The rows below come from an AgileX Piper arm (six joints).
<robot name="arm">
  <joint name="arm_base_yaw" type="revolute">
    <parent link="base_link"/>
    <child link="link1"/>
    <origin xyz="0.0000 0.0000 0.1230"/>
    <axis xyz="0 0 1"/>
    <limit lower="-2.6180" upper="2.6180"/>
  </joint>
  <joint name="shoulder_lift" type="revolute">
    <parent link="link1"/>
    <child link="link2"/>
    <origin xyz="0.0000 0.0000 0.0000"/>
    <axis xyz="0 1 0"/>
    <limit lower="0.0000" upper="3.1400"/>
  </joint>
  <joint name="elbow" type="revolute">
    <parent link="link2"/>
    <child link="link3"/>
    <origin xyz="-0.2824 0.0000 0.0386"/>
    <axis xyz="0 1 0"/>
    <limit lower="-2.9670" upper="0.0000"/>
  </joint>
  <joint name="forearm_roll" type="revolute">
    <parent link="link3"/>
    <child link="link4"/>
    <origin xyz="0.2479 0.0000 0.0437"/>
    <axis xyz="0.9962 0 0.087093"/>
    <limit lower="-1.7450" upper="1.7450"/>
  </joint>
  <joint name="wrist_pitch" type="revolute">
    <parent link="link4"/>
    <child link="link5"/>
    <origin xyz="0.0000 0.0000 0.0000"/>
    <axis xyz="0 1 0"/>
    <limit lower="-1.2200" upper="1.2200"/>
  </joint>
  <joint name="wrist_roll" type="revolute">
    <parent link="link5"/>
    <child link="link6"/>
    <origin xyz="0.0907 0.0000 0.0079"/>
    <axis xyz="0.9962 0 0.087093"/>
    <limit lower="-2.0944" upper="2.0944"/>
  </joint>
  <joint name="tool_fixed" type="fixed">
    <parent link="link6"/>
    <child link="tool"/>
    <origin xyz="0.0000 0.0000 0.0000" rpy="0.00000 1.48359 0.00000"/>
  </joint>
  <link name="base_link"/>
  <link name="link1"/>
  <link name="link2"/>
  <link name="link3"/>
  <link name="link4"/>
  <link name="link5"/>
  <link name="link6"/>
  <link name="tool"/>
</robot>
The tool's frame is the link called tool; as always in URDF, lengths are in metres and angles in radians.
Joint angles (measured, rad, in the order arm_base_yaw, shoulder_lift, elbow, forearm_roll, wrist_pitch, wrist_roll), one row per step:
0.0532 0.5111 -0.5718 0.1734 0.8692 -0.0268
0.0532 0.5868 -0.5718 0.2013 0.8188 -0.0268
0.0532 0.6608 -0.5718 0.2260 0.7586 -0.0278
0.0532 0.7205 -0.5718 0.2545 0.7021 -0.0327
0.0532 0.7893 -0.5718 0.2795 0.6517 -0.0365
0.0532 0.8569 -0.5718 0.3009 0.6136 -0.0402
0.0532 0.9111 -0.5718 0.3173 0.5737 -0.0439
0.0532 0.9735 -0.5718 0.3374 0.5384 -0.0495
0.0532 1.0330 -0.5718 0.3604 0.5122 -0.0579
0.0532 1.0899 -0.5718 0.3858 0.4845 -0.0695
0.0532 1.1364 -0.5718 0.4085 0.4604 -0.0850
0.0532 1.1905 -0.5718 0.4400 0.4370 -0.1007
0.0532 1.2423 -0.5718 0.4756 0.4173 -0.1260
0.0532 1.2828 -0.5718 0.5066 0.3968 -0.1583
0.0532 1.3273 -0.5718 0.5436 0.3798 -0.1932
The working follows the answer.
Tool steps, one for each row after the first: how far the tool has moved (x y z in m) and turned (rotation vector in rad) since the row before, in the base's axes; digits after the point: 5 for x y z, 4 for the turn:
0.01580 0.00214 -0.00338 0.0273 0.0277 -0.0063
0.01598 0.00159 -0.00386 0.0236 0.0163 -0.0112
0.01320 0.00147 -0.00339 0.0243 0.0053 -0.0110
0.01404 0.00118 -0.00595 0.0198 0.0206 -0.0131
0.01269 0.00098 -0.00759 0.0151 0.0313 -0.0117
0.01048 0.00044 -0.00624 0.0099 0.0161 -0.0129
0.01095 0.00062 -0.00853 0.0108 0.0286 -0.0125
0.00948 0.00079 -0.00918 0.0113 0.0341 -0.0100
0.00880 0.00069 -0.00919 0.0105 0.0297 -0.0105
0.00695 0.00048 -0.00783 0.0056 0.0219 -0.0064
0.00736 0.00074 -0.00972 0.0119 0.0306 -0.0114
0.00643 0.00083 -0.00978 0.0095 0.0300 -0.0061
0.00511 0.00045 -0.00768 0.0011 0.0165 0.0006
0.00489 0.00065 -0.00890 0.0043 0.0234 -0.0005

Tool pose at each row, in the base's axes (x y z in m, rotation vector in rad; rounded; the steps above come from the unrounded poses):
0.08480 0.01653 0.29435 -0.0319 2.2869 0.2234
0.10060 0.01867 0.29097 -0.0076 2.3108 0.2533
0.11658 0.02027 0.28711 0.0194 2.3232 0.2758
0.12978 0.02174 0.28373 0.0450 2.3243 0.2986
0.14382 0.02292 0.27778 0.0734 2.3407 0.3160
0.15652 0.02390 0.27019 0.0999 2.3682 0.3290
0.16700 0.02434 0.26395 0.1229 2.3811 0.3349
0.17795 0.02496 0.25542 0.1485 2.4061 0.3423
0.18743 0.02575 0.24624 0.1727 2.4366 0.3514
0.19624 0.02644 0.23706 0.1965 2.4626 0.3595
0.20319 0.02692 0.22923 0.2117 2.4822 0.3633
0.21055 0.02766 0.21950 0.2379 2.5084 0.3728
0.21698 0.02849 0.20972 0.2566 2.5354 0.3814
0.22209 0.02894 0.20203 0.2605 2.5515 0.3824
0.22698 0.02958 0.19313 0.2687 2.5738 0.3868

